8 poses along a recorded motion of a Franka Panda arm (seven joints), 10 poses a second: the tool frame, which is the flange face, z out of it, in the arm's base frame.
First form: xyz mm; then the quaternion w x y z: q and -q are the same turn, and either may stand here.
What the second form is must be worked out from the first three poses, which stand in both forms.
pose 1, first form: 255.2 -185.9 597.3 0.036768 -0.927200 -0.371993 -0.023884
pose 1, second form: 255.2 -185.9 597.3 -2.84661 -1.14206 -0.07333
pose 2, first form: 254.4 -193.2 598.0 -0.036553 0.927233 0.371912 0.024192
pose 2, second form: 254.4 -193.2 598.0 -2.84709 -1.14196 -0.07428
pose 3, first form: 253.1 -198.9 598.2 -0.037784 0.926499 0.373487 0.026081
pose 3, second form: 253.1 -198.9 598.2 -2.84268 -1.14593 -0.08002
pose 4, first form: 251.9 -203.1 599.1 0.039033 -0.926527 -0.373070 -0.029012
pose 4, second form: 251.9 -203.1 599.1 -2.84059 -1.14377 -0.08895
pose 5, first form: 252.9 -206.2 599.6 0.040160 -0.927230 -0.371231 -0.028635
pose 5, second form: 252.9 -206.2 599.6 -2.84077 -1.13735 -0.08773
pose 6, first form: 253.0 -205.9 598.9 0.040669 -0.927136 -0.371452 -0.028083
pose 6, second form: 253.0 -205.9 598.9 -2.83960 -1.13767 -0.08601
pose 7, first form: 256.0 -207.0 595.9 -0.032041 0.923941 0.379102 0.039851
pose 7, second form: 256.0 -207.0 595.9 -2.84489 -1.16729 -0.12270
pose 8, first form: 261.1 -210.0 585.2 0.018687 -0.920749 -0.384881 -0.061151
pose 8, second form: 261.1 -210.0 585.2 -2.85870 -1.19496 -0.18986
